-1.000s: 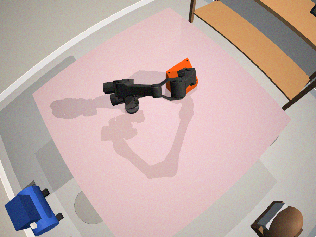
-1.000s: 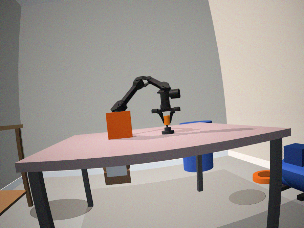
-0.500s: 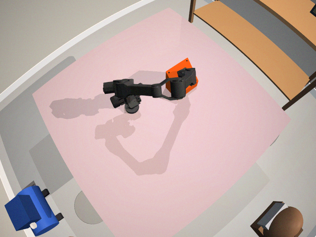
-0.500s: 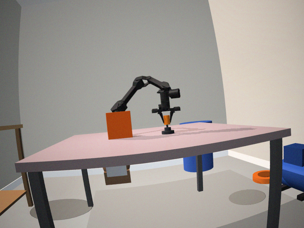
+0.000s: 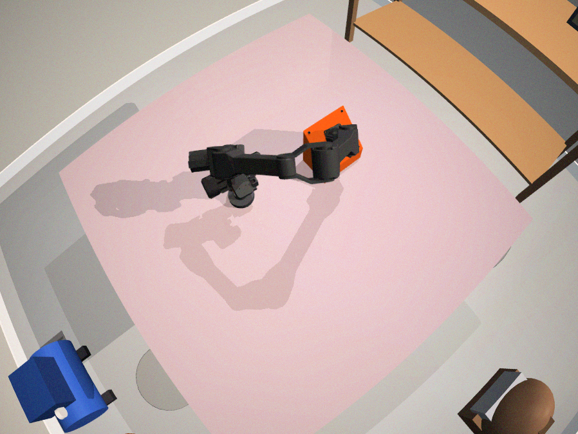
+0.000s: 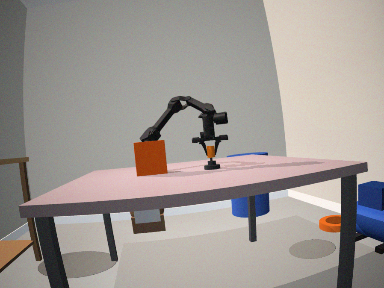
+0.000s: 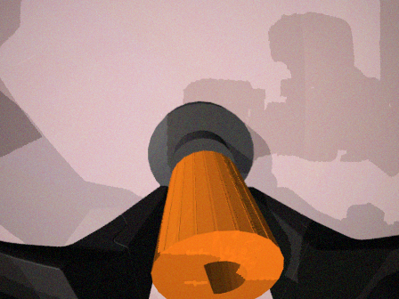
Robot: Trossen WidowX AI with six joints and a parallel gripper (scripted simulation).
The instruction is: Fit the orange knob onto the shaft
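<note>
The orange knob lies 20 mm above my gripper tip. Round my gripper tip: pedestal: 40 mm below.
</note>
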